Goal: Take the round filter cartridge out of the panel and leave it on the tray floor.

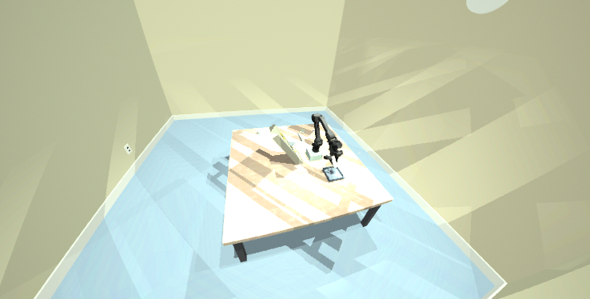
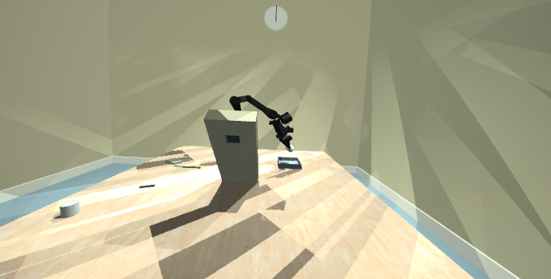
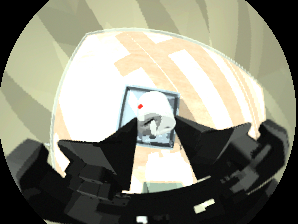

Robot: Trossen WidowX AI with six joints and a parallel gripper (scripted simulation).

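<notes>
The round filter cartridge is right at my gripper tip. From my gripper tip the other things lie so: flat block: 750 mm to the right, 110 mm below, 80 mm behind; then tray: 110 mm below, 10 mm to the left; then dark bar: 730 mm to the right, 270 mm ahead, 120 mm below.
</notes>
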